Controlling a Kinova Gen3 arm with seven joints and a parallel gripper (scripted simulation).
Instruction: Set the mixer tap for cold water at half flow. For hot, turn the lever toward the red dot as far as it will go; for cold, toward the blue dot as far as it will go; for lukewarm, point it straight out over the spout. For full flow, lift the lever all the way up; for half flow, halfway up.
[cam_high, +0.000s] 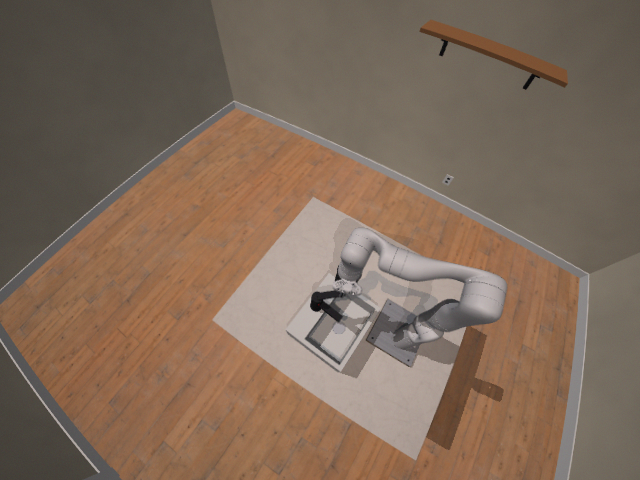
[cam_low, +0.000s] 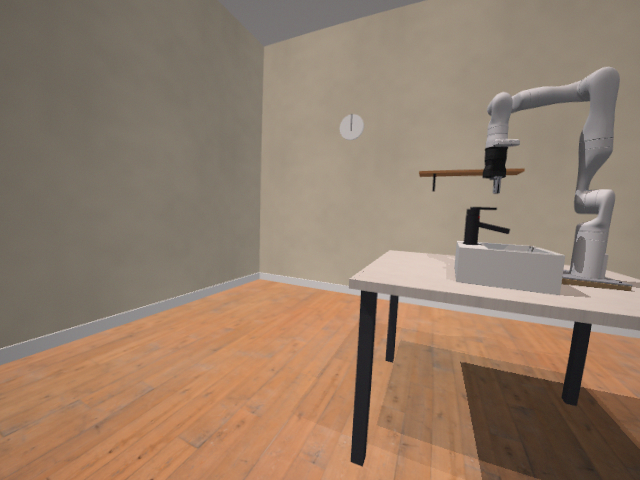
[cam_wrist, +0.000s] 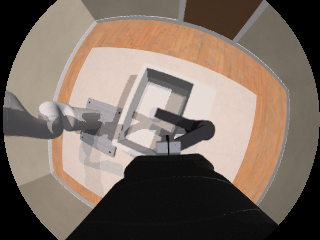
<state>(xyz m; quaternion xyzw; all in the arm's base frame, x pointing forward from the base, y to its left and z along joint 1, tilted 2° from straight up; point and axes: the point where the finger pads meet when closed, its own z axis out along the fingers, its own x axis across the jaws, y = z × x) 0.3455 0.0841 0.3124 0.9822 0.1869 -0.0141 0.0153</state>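
Right now my hand is 4 cm short of the lever and 8 cm above it. Also, from my hand: white sink basin: 4 cm behind, 4 cm to the left, 31 cm below.
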